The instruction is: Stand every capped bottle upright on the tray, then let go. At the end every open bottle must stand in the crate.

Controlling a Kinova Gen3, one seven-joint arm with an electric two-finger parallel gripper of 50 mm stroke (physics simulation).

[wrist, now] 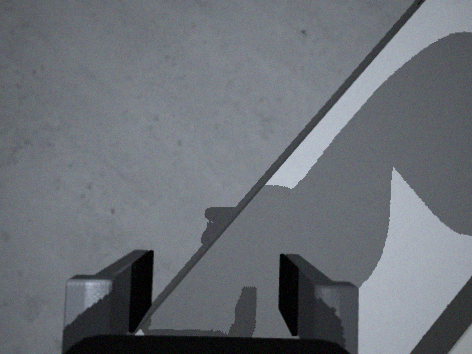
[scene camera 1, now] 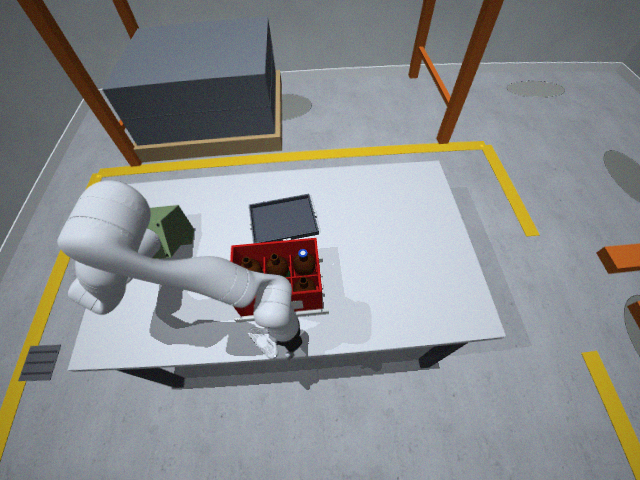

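Seen in the pictures: gripper, fingertip midpoint: (wrist: pixel 216 279) (scene camera 1: pixel 284 349); arm's base, link origin: (scene camera 1: pixel 146 241).
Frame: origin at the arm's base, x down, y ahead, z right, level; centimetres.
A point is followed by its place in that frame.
Observation:
The red crate (scene camera 1: pixel 311 300) @[y 50.7, x 8.8, z 22.8 cm] stands on the table. In its back row are a bottle with a blue cap (scene camera 1: pixel 303 264) @[y 49.5, x 7.3, z 10.8 cm] at the right, an open brown bottle (scene camera 1: pixel 276 264) @[y 40.9, x 6.2, z 10.3 cm] in the middle and another open brown bottle (scene camera 1: pixel 250 264) @[y 32.7, x 5.5, z 9.6 cm] at the left. A further open bottle (scene camera 1: pixel 303 284) @[y 48.9, x 3.7, z 19.4 cm] is in the front right compartment. The arm hides the crate's front left part. The dark tray (scene camera 1: pixel 284 218) @[y 43.6, x 19.2, z -17.2 cm] lies behind the crate with no bottle on it. My gripper (scene camera 1: pixel 291 354) @[y 41.3, x 10.9, z 36.1 cm] (wrist: pixel 216 279) @[y 41.3, x 10.9, z 36.1 cm] is open and empty, in front of the crate, above the table's front edge.
A green box-shaped block (scene camera 1: pixel 178 229) @[y 6.7, x 6.9, z -8.5 cm] stands at the left of the white table (scene camera 1: pixel 403 248) @[y 87.4, x 19.7, z 2.5 cm], beside the arm. A pale rail (scene camera 1: pixel 315 312) @[y 51.5, x 16.8, z 24.0 cm] runs along the crate's front. The table edge (wrist: pixel 300 140) @[y 32.6, x 21.8, z 36.2 cm] crosses the wrist view diagonally. Orange posts (scene camera 1: pixel 467 72) rise behind the table.

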